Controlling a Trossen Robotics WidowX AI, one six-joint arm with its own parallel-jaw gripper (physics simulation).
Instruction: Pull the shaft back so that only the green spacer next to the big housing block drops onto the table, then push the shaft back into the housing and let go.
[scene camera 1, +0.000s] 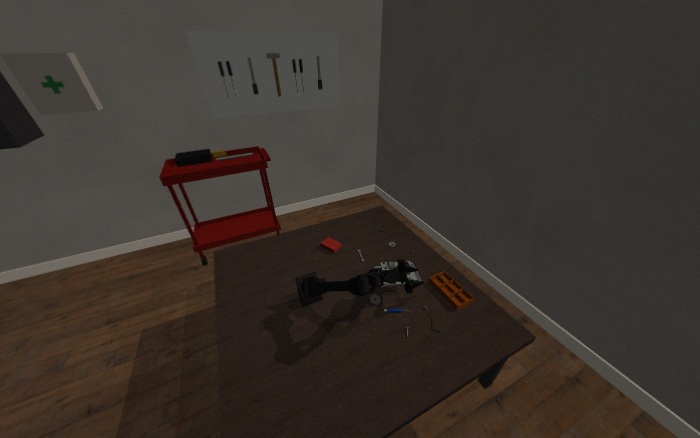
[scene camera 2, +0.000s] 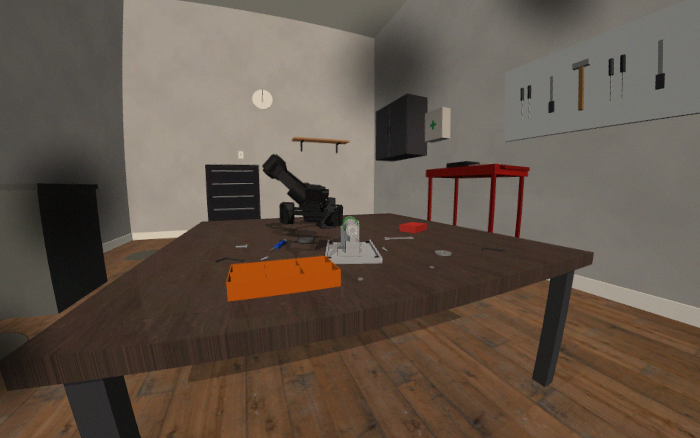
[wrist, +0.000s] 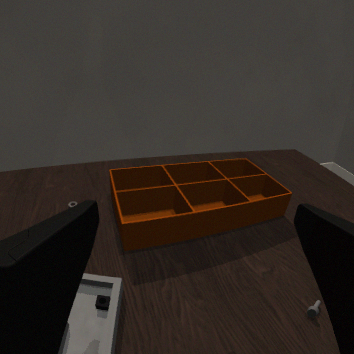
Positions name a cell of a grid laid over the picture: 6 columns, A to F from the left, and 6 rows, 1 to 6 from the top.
Labels:
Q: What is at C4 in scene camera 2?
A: An orange compartment tray.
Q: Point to an orange compartment tray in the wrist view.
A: C4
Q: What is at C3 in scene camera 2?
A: The gripper.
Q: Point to the gripper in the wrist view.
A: D4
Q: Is the gripper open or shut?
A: Open.

